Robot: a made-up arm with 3 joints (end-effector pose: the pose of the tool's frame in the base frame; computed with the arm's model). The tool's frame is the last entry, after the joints. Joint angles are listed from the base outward.
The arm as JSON. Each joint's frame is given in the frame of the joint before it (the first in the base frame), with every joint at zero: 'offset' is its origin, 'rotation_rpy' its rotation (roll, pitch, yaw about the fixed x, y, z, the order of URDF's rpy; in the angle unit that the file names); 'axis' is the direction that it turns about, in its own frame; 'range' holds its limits. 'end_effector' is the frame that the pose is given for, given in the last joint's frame.
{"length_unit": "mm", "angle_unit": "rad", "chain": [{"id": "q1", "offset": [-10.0, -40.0, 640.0], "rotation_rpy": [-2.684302, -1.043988, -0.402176], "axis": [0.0, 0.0, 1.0], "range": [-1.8, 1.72]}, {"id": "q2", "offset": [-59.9, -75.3, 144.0], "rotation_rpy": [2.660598, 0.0, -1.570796], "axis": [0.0, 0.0, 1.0], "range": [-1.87, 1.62]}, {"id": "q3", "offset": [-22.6, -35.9, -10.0], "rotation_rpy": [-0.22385, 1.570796, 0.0], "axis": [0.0, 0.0, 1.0], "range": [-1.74, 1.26]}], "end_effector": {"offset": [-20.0, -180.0, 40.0], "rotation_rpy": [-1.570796, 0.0, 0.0]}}
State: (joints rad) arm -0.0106 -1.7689 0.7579
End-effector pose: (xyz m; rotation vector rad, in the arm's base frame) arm 0.2096 -0.1131 0.5164 -1.3100 -0.6353 0.5252
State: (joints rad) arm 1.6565 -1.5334 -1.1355
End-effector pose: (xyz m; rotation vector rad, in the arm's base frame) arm -0.0216 0.0617 0.6719 0.1512 1.7169 -0.3809
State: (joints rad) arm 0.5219 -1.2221 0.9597
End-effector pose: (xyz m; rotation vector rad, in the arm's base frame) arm 0.2201 -0.1069 0.5628 -1.3460 -0.5424 0.5877
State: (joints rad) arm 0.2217 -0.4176 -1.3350
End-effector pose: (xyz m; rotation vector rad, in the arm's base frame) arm -0.0711 0.0618 0.6123 -2.0851 0.6330 -1.6407
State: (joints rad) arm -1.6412 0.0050 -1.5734
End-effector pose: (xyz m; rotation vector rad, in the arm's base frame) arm -0.0547 -0.1604 0.5467 1.1762 1.9118 1.4758
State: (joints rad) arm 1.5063 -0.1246 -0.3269
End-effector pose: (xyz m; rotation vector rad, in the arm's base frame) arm 0.0370 -0.1327 0.7203 -1.6042 0.9633 -0.1445
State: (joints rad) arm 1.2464 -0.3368 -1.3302
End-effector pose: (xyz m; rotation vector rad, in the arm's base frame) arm -0.0164 0.0557 0.7188 -1.4845 1.5886 -1.1148
